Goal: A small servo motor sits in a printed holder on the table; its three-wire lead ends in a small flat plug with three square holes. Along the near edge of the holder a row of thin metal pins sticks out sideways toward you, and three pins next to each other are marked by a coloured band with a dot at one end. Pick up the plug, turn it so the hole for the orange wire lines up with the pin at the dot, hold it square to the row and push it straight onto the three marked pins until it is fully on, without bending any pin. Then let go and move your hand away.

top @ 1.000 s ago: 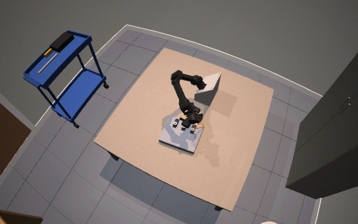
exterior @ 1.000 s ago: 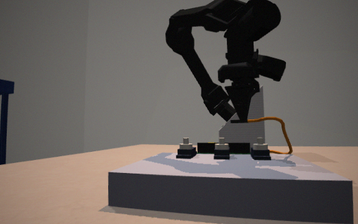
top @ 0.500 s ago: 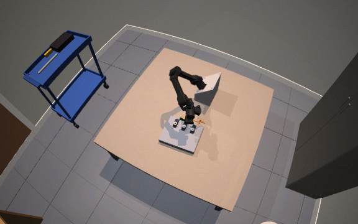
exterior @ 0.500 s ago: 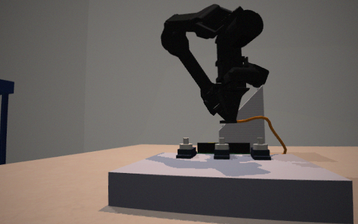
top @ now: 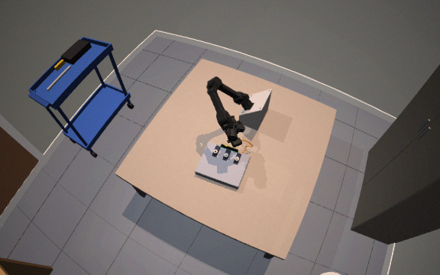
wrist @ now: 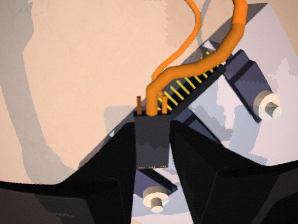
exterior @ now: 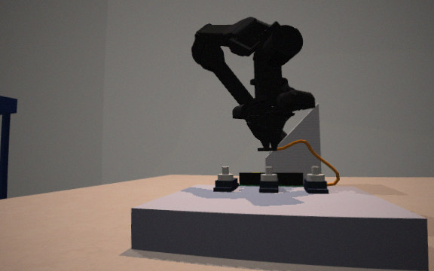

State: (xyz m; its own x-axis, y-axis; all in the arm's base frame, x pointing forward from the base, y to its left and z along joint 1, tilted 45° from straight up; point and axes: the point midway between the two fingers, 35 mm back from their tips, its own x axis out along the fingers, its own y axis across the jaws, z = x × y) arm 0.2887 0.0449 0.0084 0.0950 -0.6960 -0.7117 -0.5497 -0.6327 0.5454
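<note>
Right now the yellow marked band is 3 cm ahead of my gripper tip, 2 cm to the right of it and 5 cm below it. The rest, counted from my gripper tip: grey printed holder 18 cm ahead, 3 cm to the left, 10 cm below.
</note>
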